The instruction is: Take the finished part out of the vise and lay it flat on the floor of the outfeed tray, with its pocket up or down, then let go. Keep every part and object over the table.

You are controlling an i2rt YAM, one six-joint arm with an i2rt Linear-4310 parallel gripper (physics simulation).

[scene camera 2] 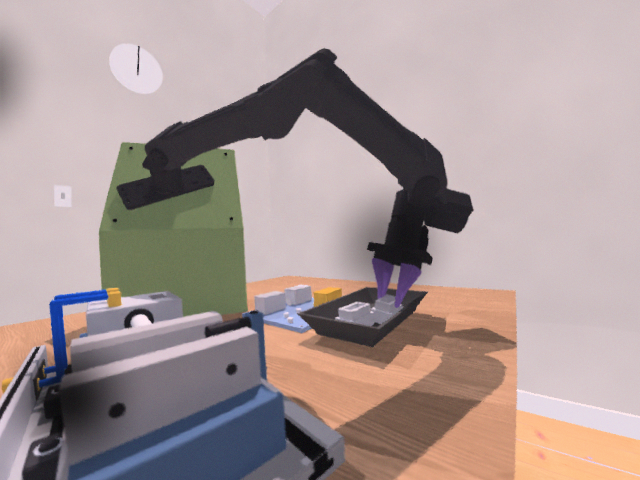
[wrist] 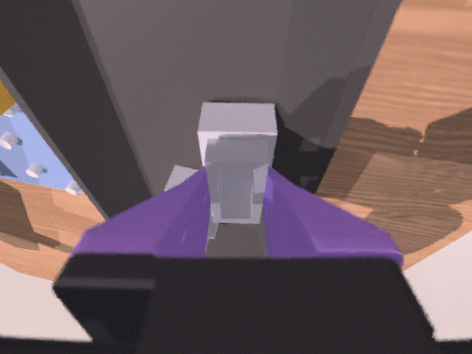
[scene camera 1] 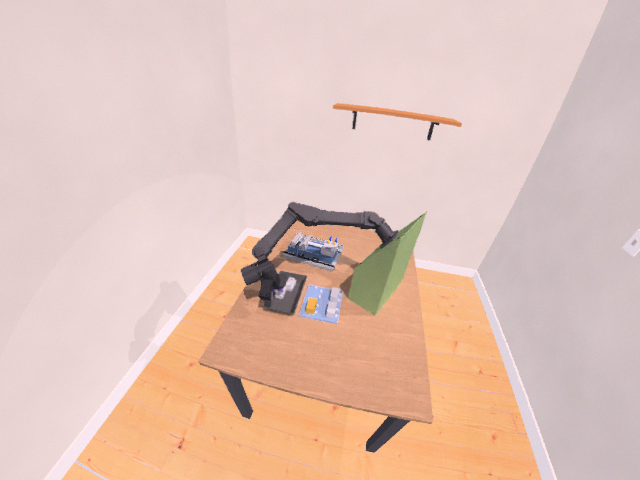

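Where they show: gripper, fingertip midpoint: (scene camera 2: 388,305) (wrist: 236,176) (scene camera 1: 279,290); arm's base, origin of the base link: (scene camera 2: 168,186) (scene camera 1: 390,239).
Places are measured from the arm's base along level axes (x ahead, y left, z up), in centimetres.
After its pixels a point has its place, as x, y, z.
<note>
My gripper (scene camera 1: 280,290) @[47.5, 7.8, -26.0] (scene camera 2: 390,301) @[47.5, 7.8, -26.0] (wrist: 236,176) @[47.5, 7.8, -26.0] points down over the outfeed tray (scene camera 1: 289,308) @[42.5, 15.7, -28.6] (scene camera 2: 341,329) @[42.9, -3.1, -27.0] (wrist: 175,50) @[45.3, 13.3, -28.6], its purple fingers shut on a light grey part (scene camera 2: 385,302) @[47.6, 5.0, -24.8] (wrist: 239,119) @[48.0, 10.5, -27.1]. The part is held low inside the dark tray, toward the end away from the vise. Its recessed face shows between the fingers in the wrist view; whether its underside touches the tray floor cannot be told. A second grey part (scene camera 1: 291,283) @[42.5, 3.5, -25.4] (scene camera 2: 354,311) @[43.8, 0.2, -25.3] (wrist: 178,178) @[42.9, 5.6, -27.6] lies in the tray beside it, its open pocket up. The vise (scene camera 1: 312,251) @[33.0, -19.5, -23.8] (scene camera 2: 165,379) @[42.7, -28.4, -21.3] stands apart from the gripper.
A blue pegged plate (scene camera 1: 321,314) @[28.3, 18.1, -29.0] (wrist: 24,150) @[28.9, 6.9, -29.0] beside the tray carries a yellow block (scene camera 1: 311,305) @[32.9, 16.1, -25.4] (scene camera 2: 327,296) @[34.0, 12.0, -26.1] and two grey blocks. The green arm stand (scene camera 1: 379,273) @[7.0, 15.2, -5.9] (scene camera 2: 173,268) @[5.9, -3.5, -18.7] rises beyond it. A table edge (scene camera 2: 515,361) @[64.4, -0.9, -29.8] lies on the tray's other side.
</note>
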